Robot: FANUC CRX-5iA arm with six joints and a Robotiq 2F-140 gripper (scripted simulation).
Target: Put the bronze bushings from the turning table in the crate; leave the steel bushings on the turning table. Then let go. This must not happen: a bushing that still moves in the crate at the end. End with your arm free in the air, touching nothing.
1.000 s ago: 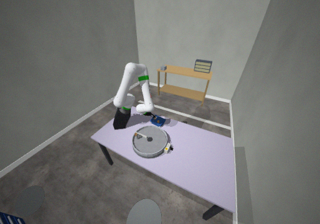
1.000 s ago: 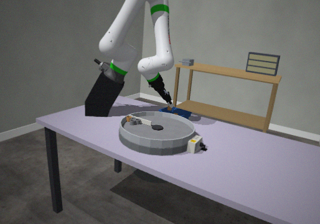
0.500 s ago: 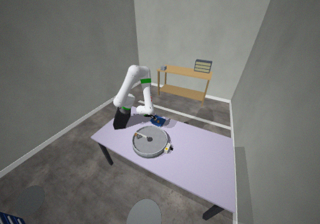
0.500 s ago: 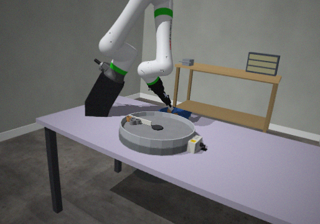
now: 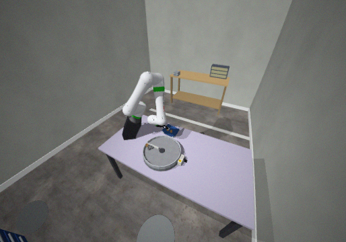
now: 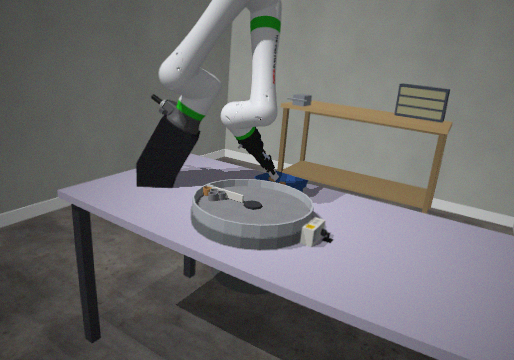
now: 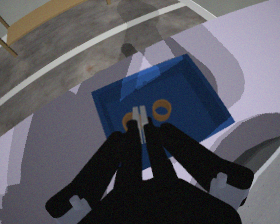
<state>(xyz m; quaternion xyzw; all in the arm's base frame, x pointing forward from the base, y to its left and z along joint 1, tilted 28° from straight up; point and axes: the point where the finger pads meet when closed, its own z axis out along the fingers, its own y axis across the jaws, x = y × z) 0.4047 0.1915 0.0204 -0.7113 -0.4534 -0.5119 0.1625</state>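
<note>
Right now my hand is 4 cm short of the blue crate, 1 cm to the right of it and 4 cm above it. Round my hand: round grey turning table 8 cm ahead, 36 cm to the right, 1 cm below.
</note>
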